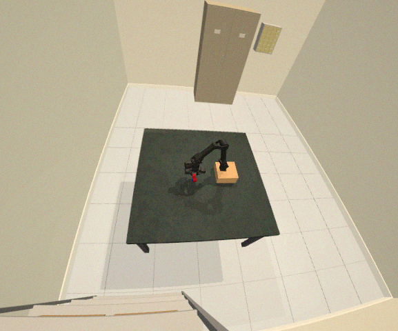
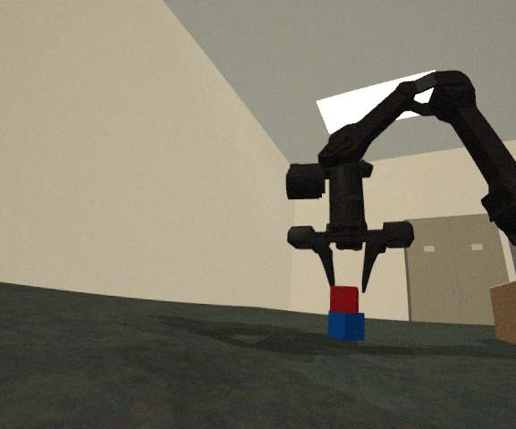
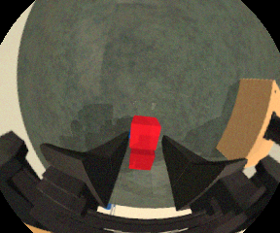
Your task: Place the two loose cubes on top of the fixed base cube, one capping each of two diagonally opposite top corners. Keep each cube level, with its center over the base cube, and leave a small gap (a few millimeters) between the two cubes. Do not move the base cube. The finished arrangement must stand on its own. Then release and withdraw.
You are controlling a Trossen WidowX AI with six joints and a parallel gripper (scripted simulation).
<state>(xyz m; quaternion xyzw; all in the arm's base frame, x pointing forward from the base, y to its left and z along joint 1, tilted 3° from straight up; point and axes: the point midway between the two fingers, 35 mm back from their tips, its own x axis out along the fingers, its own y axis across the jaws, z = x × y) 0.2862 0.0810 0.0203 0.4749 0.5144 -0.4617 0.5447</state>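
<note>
My gripper tip is 4 cm to the right of the red cube and 1 cm above it. Round my gripper tip: blue cube: 5 cm below, 2 cm to the left.
</note>
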